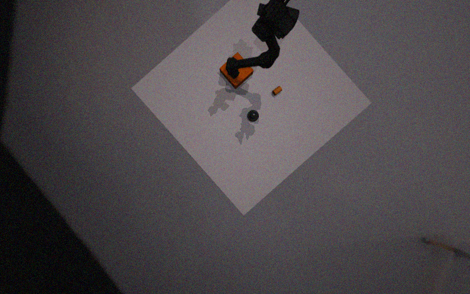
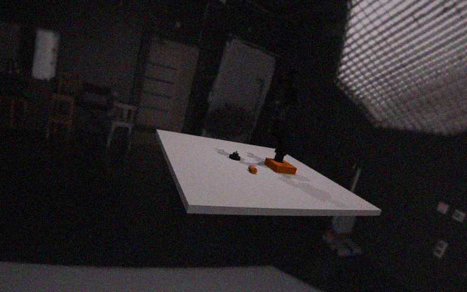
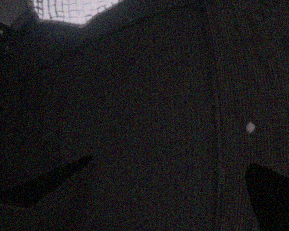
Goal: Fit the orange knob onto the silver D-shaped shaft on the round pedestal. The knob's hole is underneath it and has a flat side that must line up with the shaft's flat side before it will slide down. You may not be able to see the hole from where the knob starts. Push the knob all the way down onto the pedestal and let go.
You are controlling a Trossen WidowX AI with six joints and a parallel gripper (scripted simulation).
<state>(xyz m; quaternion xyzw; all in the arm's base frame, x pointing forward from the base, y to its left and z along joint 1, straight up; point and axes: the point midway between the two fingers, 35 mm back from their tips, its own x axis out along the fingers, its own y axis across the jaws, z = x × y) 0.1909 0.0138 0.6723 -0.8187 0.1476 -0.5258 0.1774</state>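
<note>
Right now my gripper tip is 73 cm above the orange knob, 14 cm to the right of it and 13 cm short of it. The rest, counted from my gripper tip: pedestal with D-shaped shaft (72 cm below, 13 cm to the right, 11 cm ahead).
</note>
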